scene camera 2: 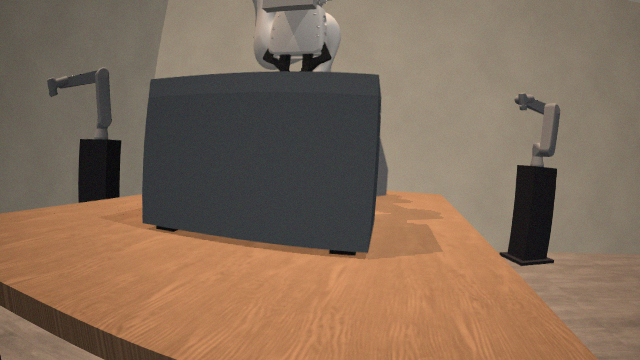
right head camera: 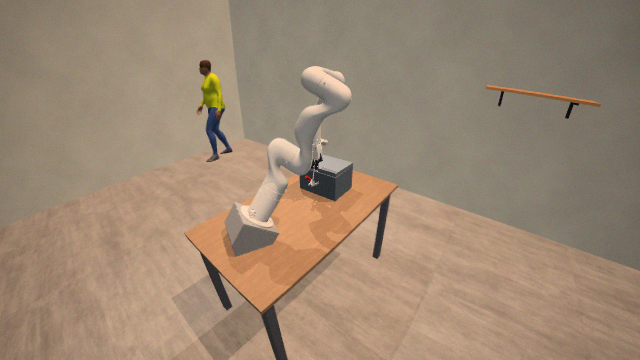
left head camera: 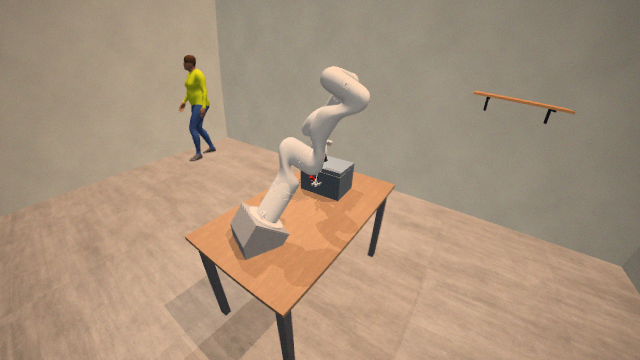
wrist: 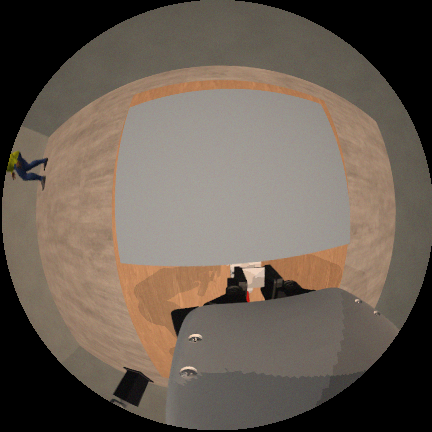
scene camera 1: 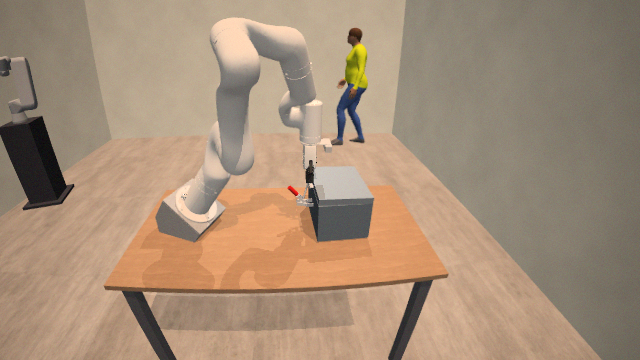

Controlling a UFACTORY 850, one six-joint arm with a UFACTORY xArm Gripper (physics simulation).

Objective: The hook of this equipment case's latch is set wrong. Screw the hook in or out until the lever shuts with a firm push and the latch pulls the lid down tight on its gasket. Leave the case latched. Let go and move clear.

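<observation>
The grey equipment case [left head camera: 327, 186] [right head camera: 340, 188] [scene camera 1: 342, 221] [scene camera 2: 260, 160] stands on the table with its lid [scene camera 1: 340, 181] [wrist: 230, 180] down; how tight the gasket is cannot be seen. The metal latch [left head camera: 315, 183] [right head camera: 313, 183] [scene camera 1: 303, 201] is on the side facing the arm's base. Its red-handled lever [left head camera: 312, 178] [right head camera: 308, 178] [scene camera 1: 293, 191] [wrist: 248, 296] stands out from the case, tilted up, not shut. My gripper [scene camera 1: 309, 182] [wrist: 250, 278] points down beside the lid's edge, shut on the pale hook [wrist: 254, 275] above the latch body. The case hides the fingertips in scene camera 2.
The arm's base block [left head camera: 257, 235] [right head camera: 250, 235] [scene camera 1: 187, 222] stands on the wooden table [left head camera: 300, 280] [scene camera 1: 270, 272]. A person [left head camera: 197, 90] [right head camera: 212, 95] [scene camera 1: 356, 70] stands away from the table. Other arms on black pedestals [scene camera 1: 35, 160] [scene camera 2: 99, 170] [scene camera 2: 532, 215] are farther off.
</observation>
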